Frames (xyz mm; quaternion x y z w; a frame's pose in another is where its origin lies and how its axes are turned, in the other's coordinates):
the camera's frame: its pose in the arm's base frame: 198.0 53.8 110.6 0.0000 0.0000 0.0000 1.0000
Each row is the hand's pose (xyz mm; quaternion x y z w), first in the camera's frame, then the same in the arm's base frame.
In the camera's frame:
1: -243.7 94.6 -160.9 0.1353 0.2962 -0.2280 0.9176
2: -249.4 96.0 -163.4 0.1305 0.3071 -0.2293 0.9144
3: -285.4 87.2 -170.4 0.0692 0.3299 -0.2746 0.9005
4: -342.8 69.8 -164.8 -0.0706 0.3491 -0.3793 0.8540
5: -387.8 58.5 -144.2 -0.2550 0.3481 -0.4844 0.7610
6: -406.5 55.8 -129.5 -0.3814 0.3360 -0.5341 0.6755
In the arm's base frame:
1: -45.7 148.4 -50.3 0.1353 0.2962 -0.2280 0.9176
2: -51.4 149.8 -52.8 0.1305 0.3071 -0.2293 0.9144
3: -87.4 141.0 -59.8 0.0692 0.3299 -0.2746 0.9005
4: -144.8 123.6 -54.2 -0.0706 0.3491 -0.3793 0.8540
5: -189.8 112.3 -33.6 -0.2550 0.3481 -0.4844 0.7610
6: -208.5 109.6 -18.9 -0.3814 0.3360 -0.5341 0.6755

